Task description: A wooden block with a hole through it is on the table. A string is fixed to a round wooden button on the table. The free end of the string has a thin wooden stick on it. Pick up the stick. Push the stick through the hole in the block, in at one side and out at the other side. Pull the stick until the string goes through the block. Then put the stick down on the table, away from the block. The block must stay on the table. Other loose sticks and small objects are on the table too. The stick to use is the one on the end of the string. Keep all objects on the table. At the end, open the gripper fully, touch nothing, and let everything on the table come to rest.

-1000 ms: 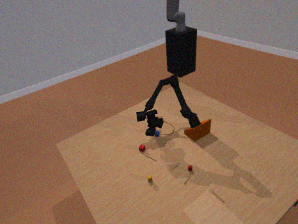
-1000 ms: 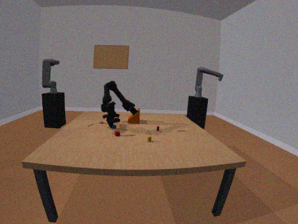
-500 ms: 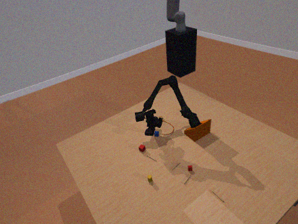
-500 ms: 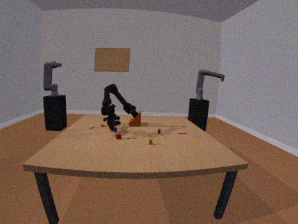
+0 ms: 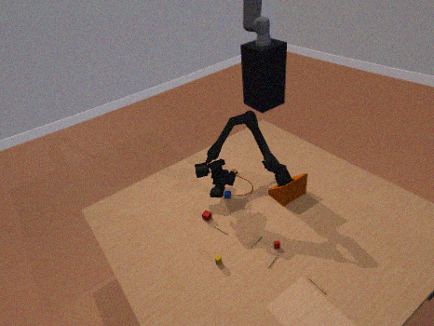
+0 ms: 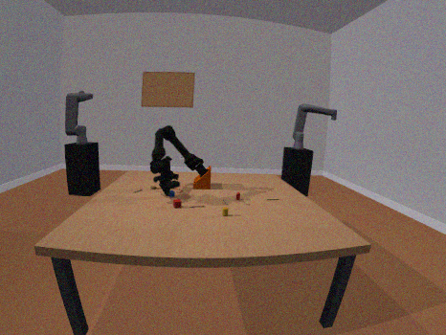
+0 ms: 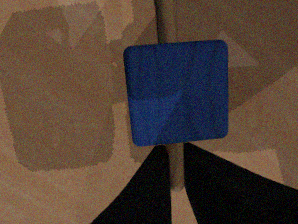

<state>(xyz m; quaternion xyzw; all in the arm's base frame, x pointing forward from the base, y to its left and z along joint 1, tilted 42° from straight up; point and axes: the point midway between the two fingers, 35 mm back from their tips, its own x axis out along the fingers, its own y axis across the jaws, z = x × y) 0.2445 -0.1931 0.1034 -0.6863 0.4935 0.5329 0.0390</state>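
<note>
Now: gripper tip 20 mm to the right of the blue cube, 20 mm past it and 10 mm below it. The rest, counted from my gripper tip: red cube (140 mm ahead, 80 mm to the left, 10 mm above); then short stick (200 mm to the right, 90 mm behind, 10 mm below); then round wooden button (160 mm behind, 120 mm to the right).
</note>
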